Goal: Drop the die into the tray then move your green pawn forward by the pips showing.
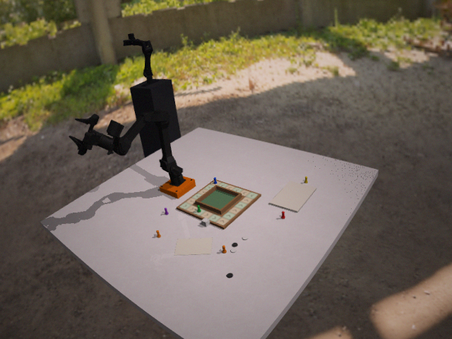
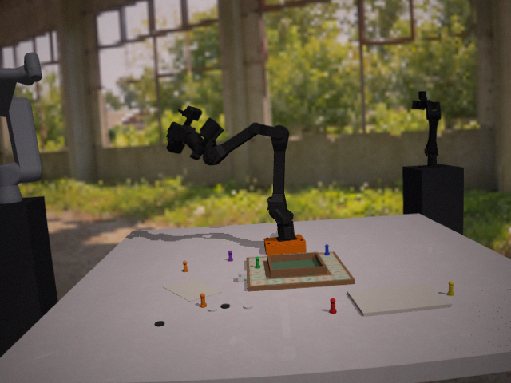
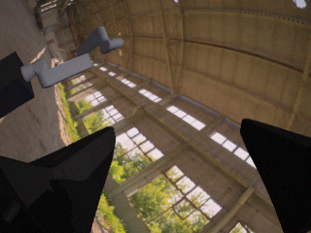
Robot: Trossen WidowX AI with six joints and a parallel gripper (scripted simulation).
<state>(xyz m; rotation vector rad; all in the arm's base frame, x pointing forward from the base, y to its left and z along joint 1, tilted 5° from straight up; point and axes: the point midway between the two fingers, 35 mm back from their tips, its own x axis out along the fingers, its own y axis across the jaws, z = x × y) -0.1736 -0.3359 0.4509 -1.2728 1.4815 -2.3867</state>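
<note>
Now: gripper tip 540 mm short of the white die, 190 mm to the right of it and 460 mm above it. Also, from my gripper tip: green pawn: 460 mm ahead, 240 mm to the left, 450 mm below; then blue pawn: 390 mm ahead, 470 mm to the left, 450 mm below; then purple pawn: 320 mm ahead, 170 mm to the left, 460 mm below.
</note>
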